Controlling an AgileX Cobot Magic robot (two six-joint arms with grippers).
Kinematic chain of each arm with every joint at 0, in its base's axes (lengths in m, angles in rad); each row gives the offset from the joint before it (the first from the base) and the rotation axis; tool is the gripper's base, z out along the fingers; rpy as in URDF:
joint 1: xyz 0 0 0.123 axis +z
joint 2: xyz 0 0 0 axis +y
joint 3: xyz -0.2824 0 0.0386 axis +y
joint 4: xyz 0.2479 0 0.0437 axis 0.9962 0 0.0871
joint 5: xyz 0 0 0 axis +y
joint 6: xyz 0.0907 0 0.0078 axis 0.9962 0 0.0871
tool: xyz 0 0 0 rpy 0 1.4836 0
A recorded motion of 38 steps. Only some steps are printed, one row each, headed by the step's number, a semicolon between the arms.
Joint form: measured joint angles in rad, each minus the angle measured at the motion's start. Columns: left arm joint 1, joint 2, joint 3, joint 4, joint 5, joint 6; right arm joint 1, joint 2, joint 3, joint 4, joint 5, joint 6.
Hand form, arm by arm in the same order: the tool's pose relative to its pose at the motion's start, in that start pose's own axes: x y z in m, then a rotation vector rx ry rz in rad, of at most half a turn. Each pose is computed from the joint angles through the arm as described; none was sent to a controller.
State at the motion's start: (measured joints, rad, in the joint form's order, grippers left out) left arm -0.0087 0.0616 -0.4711 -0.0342 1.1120 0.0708; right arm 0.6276 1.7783 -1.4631 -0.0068 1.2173 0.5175
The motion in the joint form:
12: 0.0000 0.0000 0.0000 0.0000 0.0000 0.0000; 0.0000 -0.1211 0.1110 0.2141 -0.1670 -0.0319
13: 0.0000 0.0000 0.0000 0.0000 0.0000 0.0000; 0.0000 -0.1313 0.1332 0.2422 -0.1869 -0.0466
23: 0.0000 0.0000 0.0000 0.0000 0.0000 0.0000; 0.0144 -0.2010 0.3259 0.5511 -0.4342 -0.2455
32: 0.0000 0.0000 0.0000 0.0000 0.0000 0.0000; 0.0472 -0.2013 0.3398 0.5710 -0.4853 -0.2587
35: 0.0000 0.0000 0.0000 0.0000 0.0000 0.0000; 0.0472 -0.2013 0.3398 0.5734 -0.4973 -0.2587
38: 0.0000 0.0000 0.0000 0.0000 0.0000 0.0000; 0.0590 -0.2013 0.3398 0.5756 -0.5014 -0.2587
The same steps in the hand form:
12: 0.0000 0.0000 0.0000 0.0000 0.0000 0.0000; 0.0208 0.0075 -0.0193 -0.2555 -0.0611 0.0581
13: 0.0000 0.0000 0.0000 0.0000 0.0000 0.0000; 0.0240 0.0079 -0.0179 -0.2797 -0.0583 0.0587
23: 0.0000 0.0000 0.0000 0.0000 0.0000 0.0000; 0.0468 0.0178 -0.0037 -0.5280 -0.1012 0.0734
32: 0.0000 0.0000 0.0000 0.0000 0.0000 0.0000; 0.0512 0.0268 -0.0020 -0.5512 -0.1246 0.0571
35: 0.0000 0.0000 0.0000 0.0000 0.0000 0.0000; 0.0502 0.0271 -0.0023 -0.5557 -0.1352 0.0617
38: 0.0000 0.0000 0.0000 0.0000 0.0000 0.0000; 0.0523 0.0303 -0.0026 -0.5602 -0.1344 0.0531

